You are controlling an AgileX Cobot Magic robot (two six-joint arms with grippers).
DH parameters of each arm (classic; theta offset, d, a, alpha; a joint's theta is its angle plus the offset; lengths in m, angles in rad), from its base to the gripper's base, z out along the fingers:
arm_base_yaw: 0 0.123 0 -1.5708
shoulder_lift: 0.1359 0 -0.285 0
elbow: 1.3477 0 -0.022 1.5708
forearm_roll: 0 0.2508 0 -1.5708
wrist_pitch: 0 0 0.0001 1.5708
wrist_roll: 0 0.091 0 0
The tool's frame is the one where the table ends.
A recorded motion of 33 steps. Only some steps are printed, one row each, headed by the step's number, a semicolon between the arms.
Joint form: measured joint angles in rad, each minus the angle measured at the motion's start. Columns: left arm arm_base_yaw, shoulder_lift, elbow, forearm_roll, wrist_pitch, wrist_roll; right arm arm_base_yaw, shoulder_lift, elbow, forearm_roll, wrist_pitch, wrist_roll.
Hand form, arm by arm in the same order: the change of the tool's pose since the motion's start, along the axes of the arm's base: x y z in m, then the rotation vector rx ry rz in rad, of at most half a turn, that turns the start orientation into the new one. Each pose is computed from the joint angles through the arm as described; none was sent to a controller.
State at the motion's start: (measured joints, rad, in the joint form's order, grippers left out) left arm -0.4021 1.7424 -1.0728 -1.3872 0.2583 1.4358; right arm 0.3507 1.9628 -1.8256 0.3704 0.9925 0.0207
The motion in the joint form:
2: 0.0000 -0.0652 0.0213 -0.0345 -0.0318 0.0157; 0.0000 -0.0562 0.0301 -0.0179 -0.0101 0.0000
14: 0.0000 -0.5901 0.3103 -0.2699 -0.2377 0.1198; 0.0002 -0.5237 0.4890 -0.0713 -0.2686 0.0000
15: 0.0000 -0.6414 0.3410 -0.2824 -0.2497 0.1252; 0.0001 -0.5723 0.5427 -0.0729 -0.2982 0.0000
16: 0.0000 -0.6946 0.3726 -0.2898 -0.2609 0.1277; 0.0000 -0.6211 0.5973 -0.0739 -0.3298 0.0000
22: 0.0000 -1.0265 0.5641 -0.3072 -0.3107 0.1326; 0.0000 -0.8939 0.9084 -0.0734 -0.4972 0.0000
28: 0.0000 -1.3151 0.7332 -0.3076 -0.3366 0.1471; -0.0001 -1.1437 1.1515 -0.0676 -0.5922 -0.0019
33: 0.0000 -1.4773 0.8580 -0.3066 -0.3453 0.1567; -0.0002 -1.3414 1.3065 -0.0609 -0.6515 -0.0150
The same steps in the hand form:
2: -0.0076 0.0061 0.0187 -0.0207 -0.0487 0.0363; -0.0105 -0.0054 0.0154 -0.0047 -0.0396 -0.0029
14: -0.1073 0.0684 0.0929 -0.1513 -0.2684 0.2788; -0.1109 -0.0510 0.0623 0.0298 -0.2962 -0.0858
15: -0.1183 0.0743 0.0952 -0.1625 -0.2846 0.2925; -0.1222 -0.0559 0.0623 0.0358 -0.3184 -0.0951
16: -0.1295 0.0802 0.0970 -0.1731 -0.3023 0.3045; -0.1334 -0.0608 0.0615 0.0426 -0.3416 -0.1052
22: -0.1961 0.1134 0.0947 -0.2393 -0.4204 0.3536; -0.1961 -0.0876 0.0432 0.0804 -0.4555 -0.1584
28: -0.2445 0.1365 0.0730 -0.2851 -0.5291 0.3722; -0.2501 -0.1096 0.0192 0.1168 -0.5447 -0.1906
33: -0.2649 0.1460 0.0448 -0.2943 -0.5658 0.3772; -0.2866 -0.1244 0.0015 0.1511 -0.6392 -0.2065

